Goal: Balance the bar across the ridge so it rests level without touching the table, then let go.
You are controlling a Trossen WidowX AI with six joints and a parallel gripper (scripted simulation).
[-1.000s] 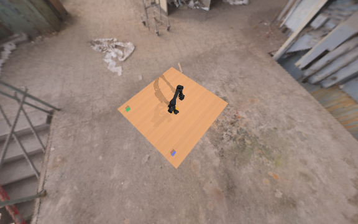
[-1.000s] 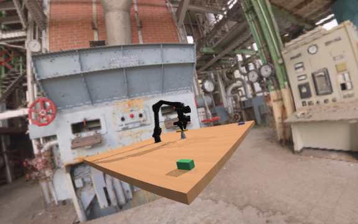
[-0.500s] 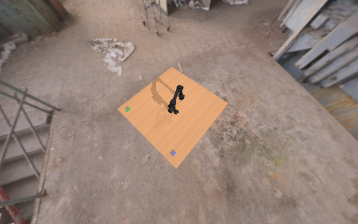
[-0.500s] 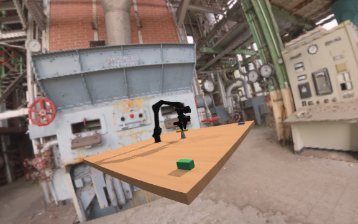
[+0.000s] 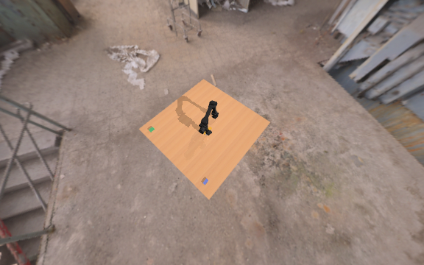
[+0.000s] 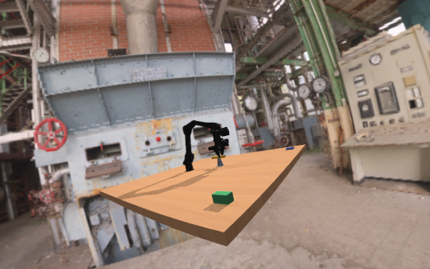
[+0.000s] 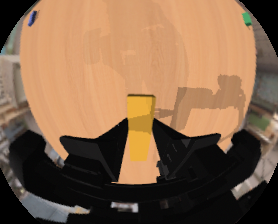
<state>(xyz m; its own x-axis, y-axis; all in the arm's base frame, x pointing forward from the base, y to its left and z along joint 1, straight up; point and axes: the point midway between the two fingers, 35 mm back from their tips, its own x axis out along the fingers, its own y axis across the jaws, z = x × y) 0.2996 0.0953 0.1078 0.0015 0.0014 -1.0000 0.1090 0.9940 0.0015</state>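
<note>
The yellow bar is 30 mm behind my gripper tip. Round my gripper tip: small blue block 440 mm ahead, 400 mm to the left, 70 mm below; then green block 440 mm ahead, 600 mm to the right, 60 mm below.
</note>
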